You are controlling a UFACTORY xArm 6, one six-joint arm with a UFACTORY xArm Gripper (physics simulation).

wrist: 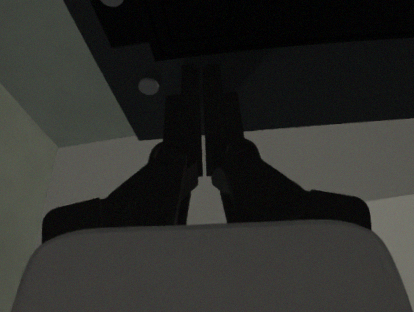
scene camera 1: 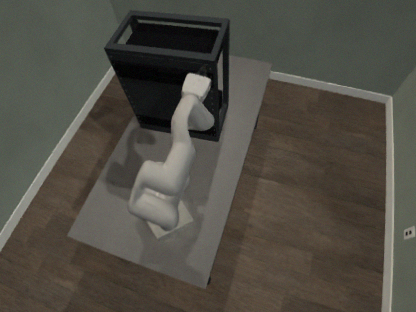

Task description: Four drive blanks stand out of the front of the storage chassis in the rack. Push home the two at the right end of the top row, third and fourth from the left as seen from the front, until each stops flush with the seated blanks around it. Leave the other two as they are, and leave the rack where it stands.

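Places are measured from the arm's base along level axes (x ahead, y left, z up), in millimetres.
Where they show: gripper, fingertip midpoint: (wrist: 201, 89) (scene camera 1: 204, 67).
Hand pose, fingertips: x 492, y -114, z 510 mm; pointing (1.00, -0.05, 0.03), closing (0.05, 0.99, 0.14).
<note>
After its pixels a point has its place.
The dark rack (scene camera 1: 160, 53) {z 547, x 501, y 79 mm} (wrist: 310, 85) {z 514, x 492, y -64 mm} stands upright at the back of the table in the scene view. Its front is very dark, and the chassis and the four drive blanks cannot be told apart there. In the wrist view a black area fills the top right, with no blank distinguishable in it. My gripper (scene camera 1: 204, 69) {z 510, x 492, y -114 mm} (wrist: 201, 89) {z 510, x 492, y -114 mm} is shut and empty, its fingertips together. It is at the upper right part of the rack's front. In the wrist view the fingertips overlap the rack's dark blue-grey band; whether they touch anything cannot be told.
The grey table (scene camera 1: 120, 245) {z -75, x -214, y 197 mm} carries the rack and the white arm (scene camera 1: 181, 160) {z 570, x 21, y -163 mm} on its pale base plate (scene camera 1: 186, 215) {z -32, x 7, y -101 mm}. A round pale fastener (wrist: 148, 86) {z 504, x 490, y -137 mm} sits on the rack's edge, left of the fingertips. Green-grey walls (scene camera 1: 325, 45) stand behind and beside the table.
</note>
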